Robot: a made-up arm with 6 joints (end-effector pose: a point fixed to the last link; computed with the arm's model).
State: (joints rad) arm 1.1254 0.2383 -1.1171 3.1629 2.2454 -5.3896
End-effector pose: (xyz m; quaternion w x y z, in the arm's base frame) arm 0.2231 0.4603 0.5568 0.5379 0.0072 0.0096 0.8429
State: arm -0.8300 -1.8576 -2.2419 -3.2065 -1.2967 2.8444
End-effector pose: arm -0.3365 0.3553 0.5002 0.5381 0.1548 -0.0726 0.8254
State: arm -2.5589 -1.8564 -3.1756 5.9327 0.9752 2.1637
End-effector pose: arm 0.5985 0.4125 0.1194 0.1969 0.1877 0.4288 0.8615
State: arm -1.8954 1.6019 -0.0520 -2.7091 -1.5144 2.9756
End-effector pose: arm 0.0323 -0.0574 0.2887 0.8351 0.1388 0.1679 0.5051
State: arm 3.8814 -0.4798 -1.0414 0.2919 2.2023 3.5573
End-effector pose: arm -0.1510 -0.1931 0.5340 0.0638 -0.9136 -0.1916 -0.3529
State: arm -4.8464 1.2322 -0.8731 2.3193 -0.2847 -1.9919
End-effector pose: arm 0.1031 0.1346 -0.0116 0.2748 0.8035 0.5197 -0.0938
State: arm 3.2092 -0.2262 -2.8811 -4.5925 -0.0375 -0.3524
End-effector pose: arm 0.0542 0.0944 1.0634 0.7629 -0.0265 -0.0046 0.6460
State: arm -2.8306 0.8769 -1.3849 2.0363 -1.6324 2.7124
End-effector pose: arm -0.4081 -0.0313 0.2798 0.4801 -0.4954 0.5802 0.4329
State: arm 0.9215 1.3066 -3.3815 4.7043 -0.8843 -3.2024
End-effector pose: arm 0.2217 0.5265 0.5737 0.8035 -0.5486 -0.2207 -0.0692
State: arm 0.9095 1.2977 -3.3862 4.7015 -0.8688 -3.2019
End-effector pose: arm 0.2273 0.5228 0.5805 0.8058 -0.5458 -0.2144 -0.0826
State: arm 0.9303 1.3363 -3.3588 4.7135 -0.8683 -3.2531
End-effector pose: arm 0.2251 0.5392 0.5533 0.7974 -0.5577 -0.2180 -0.0743
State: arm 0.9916 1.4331 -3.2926 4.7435 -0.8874 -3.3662
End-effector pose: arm 0.2065 0.5747 0.4814 0.7746 -0.5855 -0.2360 -0.0381
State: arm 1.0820 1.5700 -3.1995 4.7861 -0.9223 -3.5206
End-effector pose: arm 0.1638 0.6092 0.3747 0.7393 -0.6176 -0.2674 0.0201
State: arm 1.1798 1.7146 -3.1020 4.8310 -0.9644 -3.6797
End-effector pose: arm 0.1042 0.6218 0.2602 0.6990 -0.6419 -0.3036 0.0854
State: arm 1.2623 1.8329 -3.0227 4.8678 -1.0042 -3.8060
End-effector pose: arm 0.0485 0.6116 0.1687 0.6639 -0.6541 -0.3336 0.1416
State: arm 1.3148 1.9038 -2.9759 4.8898 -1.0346 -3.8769
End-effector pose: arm 0.0128 0.5959 0.1162 0.6422 -0.6573 -0.3515 0.1789
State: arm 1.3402 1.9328 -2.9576 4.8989 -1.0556 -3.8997
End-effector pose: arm -0.0039 0.5866 0.0963 0.6333 -0.6558 -0.3591 0.2000
